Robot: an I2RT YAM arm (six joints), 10 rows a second.
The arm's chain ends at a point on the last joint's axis. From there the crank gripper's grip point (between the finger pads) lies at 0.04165 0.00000 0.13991 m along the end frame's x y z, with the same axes.
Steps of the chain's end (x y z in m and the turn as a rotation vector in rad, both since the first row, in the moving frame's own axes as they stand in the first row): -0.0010, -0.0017, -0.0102, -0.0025, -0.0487, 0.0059; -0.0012, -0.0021, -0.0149, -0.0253, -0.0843, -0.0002; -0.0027, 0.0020, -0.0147, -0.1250, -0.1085, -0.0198; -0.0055, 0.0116, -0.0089, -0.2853, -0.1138, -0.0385
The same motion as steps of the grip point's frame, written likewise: -0.0079, -0.0011, -0.0083, -0.0025, -0.0487, 0.0059; -0.0131, 0.0015, -0.0119, -0.0253, -0.0843, -0.0002; -0.0179, 0.0190, -0.0121, -0.1250, -0.1085, -0.0198; -0.0207, 0.0503, -0.0106, -0.2853, -0.1138, -0.0385
